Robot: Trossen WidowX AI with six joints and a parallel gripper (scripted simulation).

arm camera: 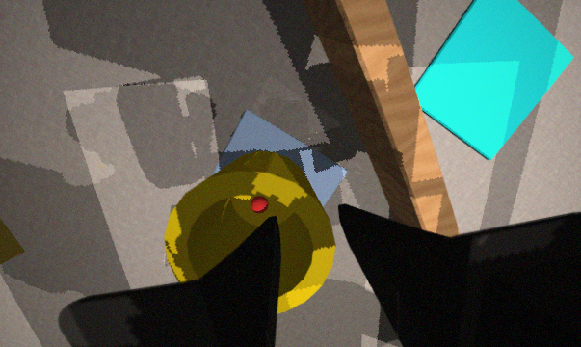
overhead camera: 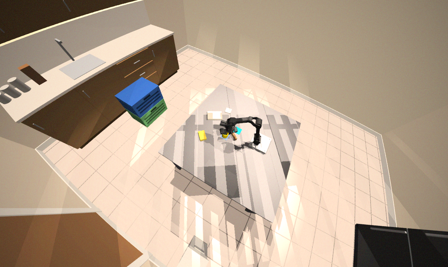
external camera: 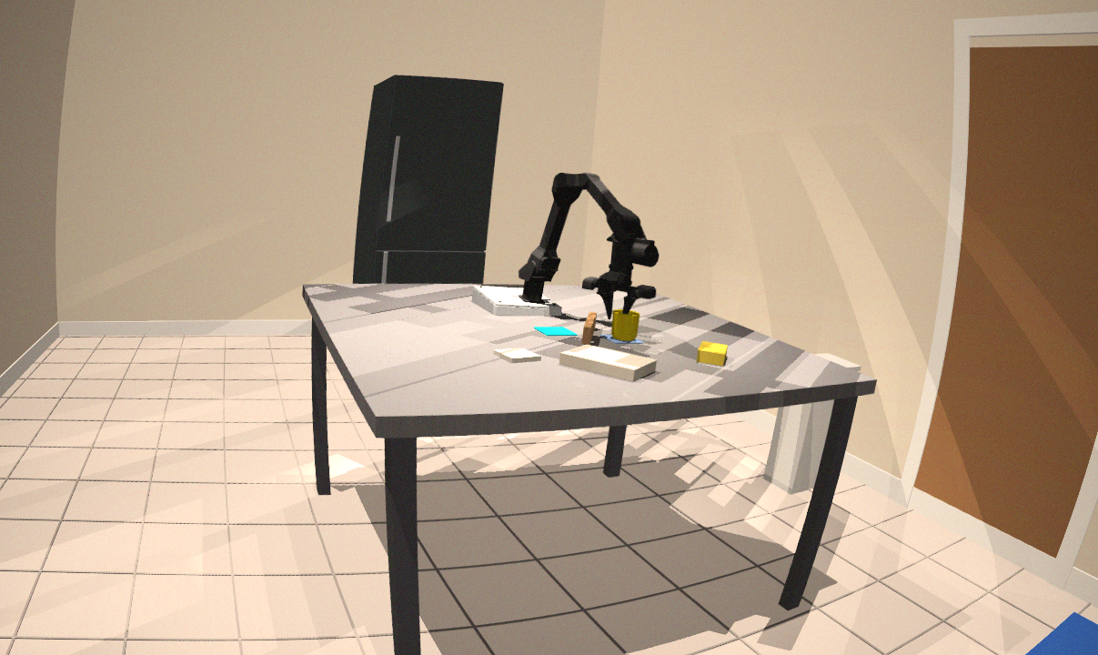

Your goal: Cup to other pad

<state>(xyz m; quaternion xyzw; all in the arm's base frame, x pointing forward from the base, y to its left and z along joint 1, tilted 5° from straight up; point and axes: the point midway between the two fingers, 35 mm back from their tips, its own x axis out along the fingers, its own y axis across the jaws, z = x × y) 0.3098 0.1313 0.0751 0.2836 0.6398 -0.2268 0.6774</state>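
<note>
Right now the yellow cup is 2 cm to the left of my gripper tip, 2 cm ahead of it and 1 cm below it. The rest, counted from my gripper tip: cyan pad: 14 cm to the right, 5 cm below, 5 cm behind; then light blue pad: 5 cm below, 2 cm ahead, 1 cm to the left; then wooden block: 6 cm to the right, 3 cm below, 2 cm behind.
</note>
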